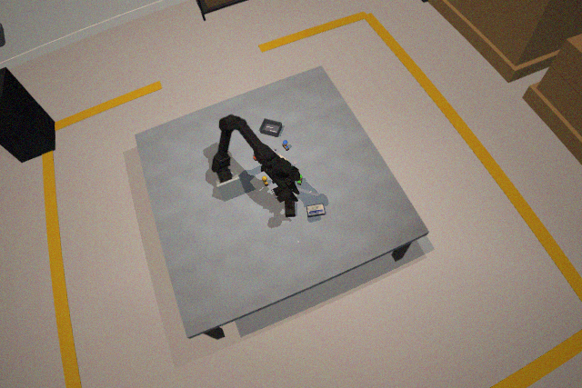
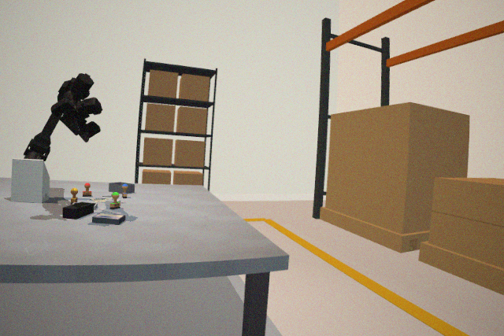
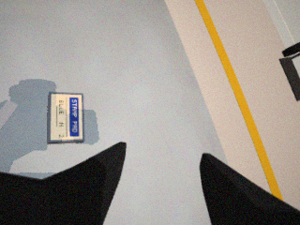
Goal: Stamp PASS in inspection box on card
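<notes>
My gripper tip is now 250 mm above the green-knobbed stamp, 220 mm to the right of it and 80 mm short of it. The rest, counted from my gripper tip: black block: 250 mm below, 90 mm to the left, 30 mm behind; yellow stamp: 280 mm to the left, 250 mm below, 100 mm behind; ink pad: 260 mm below, 200 mm to the left, 40 mm behind.
</notes>
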